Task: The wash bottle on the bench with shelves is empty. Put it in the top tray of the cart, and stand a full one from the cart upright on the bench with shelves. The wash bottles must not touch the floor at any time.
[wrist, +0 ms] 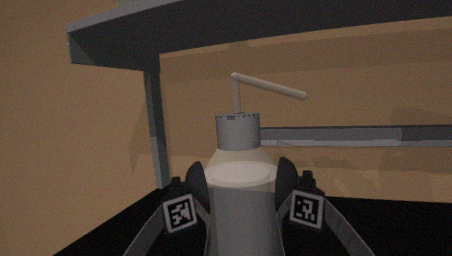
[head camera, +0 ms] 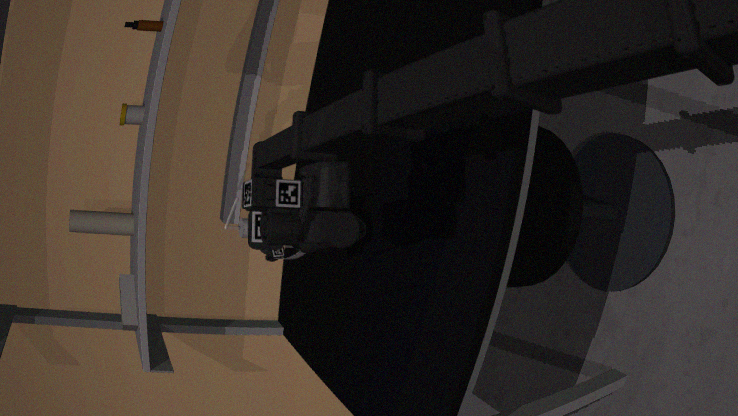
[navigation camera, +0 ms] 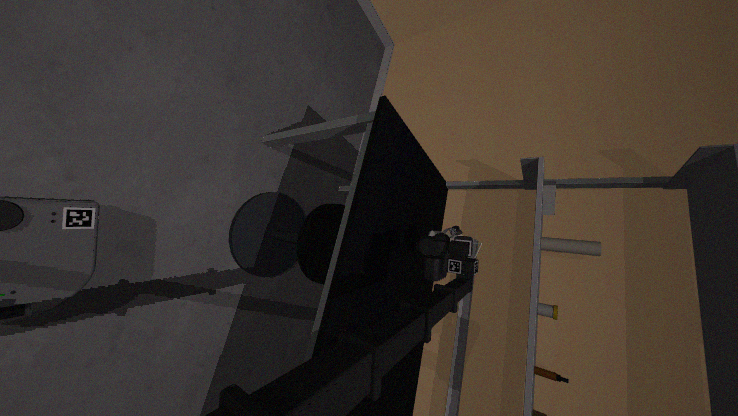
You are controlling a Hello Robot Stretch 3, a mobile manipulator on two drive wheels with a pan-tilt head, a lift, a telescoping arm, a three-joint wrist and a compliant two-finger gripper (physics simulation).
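Places are measured from the robot's base along level axes (x right, y up, z back), in millimetres.
Where they show: gripper, fingertip midpoint: (wrist: 241, 177).
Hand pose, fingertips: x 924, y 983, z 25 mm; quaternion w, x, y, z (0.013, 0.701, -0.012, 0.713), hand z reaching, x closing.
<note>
After its pixels a point has its place.
The wash bottle (wrist: 245, 220) @(z 26, x 881, y 970 mm) is upright between the fingers in the wrist view, with a grey cap and a bent spout. Its cap (head camera: 243, 227) @(z 25, x 896, y 1036 mm) shows past the wrist in the head view. My gripper (wrist: 241, 177) @(z 25, x 924, y 983 mm) (head camera: 262, 237) @(z 25, x 924, y 983 mm) is shut on the bottle, with a fingertip on each side below its shoulder. The bottle appears raised above the black top of the bench with shelves (head camera: 330, 330) (navigation camera: 392, 180) (wrist: 120, 235); its base is hidden. The cart and the full bottles do not show in these views.
A grey shelf (head camera: 138, 248) (navigation camera: 534, 258) @(z 69, x 1061, y 1206 mm) (wrist: 225, 30) is above and behind the bottle. It holds a beige cylinder (head camera: 101, 222) @(z 29, x 1230, y 1308 mm), a yellow-lidded jar (head camera: 134, 114) @(z 267, x 1166, y 1244 mm), an orange-brown item (head camera: 149, 25) @(z 444, x 1061, y 1252 mm) and a grey block (head camera: 126, 297) @(z -137, x 1219, y 1244 mm). A low rail (wrist: 330, 136) @(z 255, x 1280, y 938 mm) runs behind. A round stool (head camera: 630, 211) stands by the bench.
</note>
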